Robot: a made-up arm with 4 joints.
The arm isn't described. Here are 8 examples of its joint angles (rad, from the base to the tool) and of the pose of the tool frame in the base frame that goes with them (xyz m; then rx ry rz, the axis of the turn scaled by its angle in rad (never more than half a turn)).
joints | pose
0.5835 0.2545 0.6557 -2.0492 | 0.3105 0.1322 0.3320 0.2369 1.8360 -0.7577
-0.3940 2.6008 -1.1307 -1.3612 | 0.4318 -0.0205 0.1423 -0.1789 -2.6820 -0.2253
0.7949 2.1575 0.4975 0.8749 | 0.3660 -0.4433 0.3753 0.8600 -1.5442 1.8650
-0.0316 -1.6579 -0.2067 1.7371 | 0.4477 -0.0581 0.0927 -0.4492 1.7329 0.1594
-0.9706 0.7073 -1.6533 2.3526 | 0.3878 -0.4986 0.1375 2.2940 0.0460 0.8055
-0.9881 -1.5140 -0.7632 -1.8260 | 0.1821 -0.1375 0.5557 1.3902 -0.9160 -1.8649
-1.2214 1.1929 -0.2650 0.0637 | 0.0854 -0.3594 0.5014 1.0638 1.7450 -1.8010
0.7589 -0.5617 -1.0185 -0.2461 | 0.5100 -0.2412 0.2057 0.4395 1.0257 2.3423
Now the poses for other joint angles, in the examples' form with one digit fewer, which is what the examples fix.
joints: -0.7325 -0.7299 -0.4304 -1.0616
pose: 0.280 -0.109 0.502 1.381 -0.159 -2.401
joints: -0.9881 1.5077 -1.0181 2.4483
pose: 0.465 -0.287 0.339 2.122 0.388 1.971
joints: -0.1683 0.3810 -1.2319 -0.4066
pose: 0.352 -0.462 0.282 -0.184 -0.790 2.060
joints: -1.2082 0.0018 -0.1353 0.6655
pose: 0.057 -0.095 0.561 -0.954 -0.308 2.256
